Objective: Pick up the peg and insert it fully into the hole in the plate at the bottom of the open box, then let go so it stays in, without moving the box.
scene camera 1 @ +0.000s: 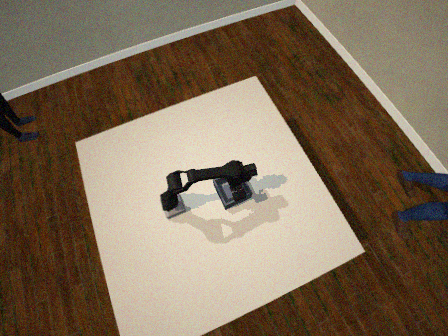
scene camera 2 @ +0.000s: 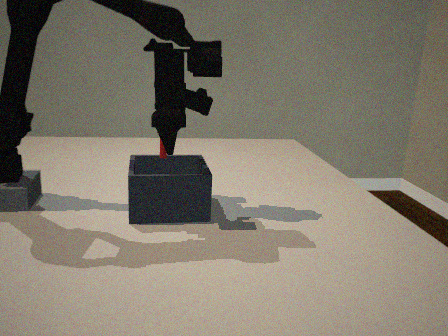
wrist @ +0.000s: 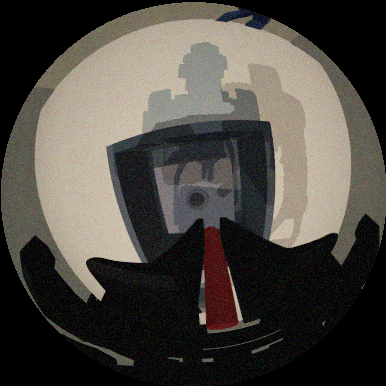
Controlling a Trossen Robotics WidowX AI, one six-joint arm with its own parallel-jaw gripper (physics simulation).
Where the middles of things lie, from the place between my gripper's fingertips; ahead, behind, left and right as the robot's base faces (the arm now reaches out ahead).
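Counting from my hand, I find the red peg (wrist: 220, 312) 3 cm above it and 1 cm behind it. The plate (wrist: 212, 177) is 9 cm below my hand and 1 cm to the left of it, and as for the dark box (wrist: 248, 143), that is 7 cm below my hand, again 1 cm to the left of it.
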